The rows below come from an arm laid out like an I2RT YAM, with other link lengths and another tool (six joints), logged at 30 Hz.
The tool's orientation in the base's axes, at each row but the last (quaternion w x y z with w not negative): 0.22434 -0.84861 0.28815 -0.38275; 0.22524 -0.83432 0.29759 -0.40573; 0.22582 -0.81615 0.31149 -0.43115; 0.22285 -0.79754 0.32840 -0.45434; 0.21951 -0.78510 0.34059 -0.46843; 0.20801 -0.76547 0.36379 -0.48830; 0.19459 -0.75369 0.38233 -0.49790; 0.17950 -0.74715 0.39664 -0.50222; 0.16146 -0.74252 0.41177 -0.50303; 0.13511 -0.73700 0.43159 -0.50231
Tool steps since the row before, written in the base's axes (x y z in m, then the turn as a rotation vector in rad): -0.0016 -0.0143 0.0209 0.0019 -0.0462 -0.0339; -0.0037 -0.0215 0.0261 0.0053 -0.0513 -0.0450; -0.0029 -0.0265 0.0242 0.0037 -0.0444 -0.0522; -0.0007 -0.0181 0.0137 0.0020 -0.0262 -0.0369; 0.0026 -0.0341 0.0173 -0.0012 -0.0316 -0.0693; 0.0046 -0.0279 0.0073 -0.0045 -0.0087 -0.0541; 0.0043 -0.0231 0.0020 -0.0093 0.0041 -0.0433; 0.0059 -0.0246 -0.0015 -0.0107 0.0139 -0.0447; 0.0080 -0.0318 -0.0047 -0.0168 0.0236 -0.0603; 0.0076 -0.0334 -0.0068 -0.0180 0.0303 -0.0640
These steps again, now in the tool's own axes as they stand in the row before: 0.0195 -0.0016 -0.0162 0.0139 0.0537 0.0146; 0.0270 0.0006 -0.0207 0.0130 0.0631 0.0230; 0.0310 0.0041 -0.0178 0.0034 0.0634 0.0262; 0.0208 0.0037 -0.0083 -0.0016 0.0414 0.0182; 0.0362 0.0106 -0.0066 -0.0176 0.0676 0.0303; 0.0267 0.0116 0.0020 -0.0268 0.0437 0.0199; 0.0199 0.0116 0.0050 -0.0312 0.0302 0.0098; 0.0192 0.0138 0.0091 -0.0399 0.0256 0.0079; 0.0230 0.0188 0.0147 -0.0579 0.0326 0.0077; 0.0225 0.0202 0.0175 -0.0655 0.0316 0.0068
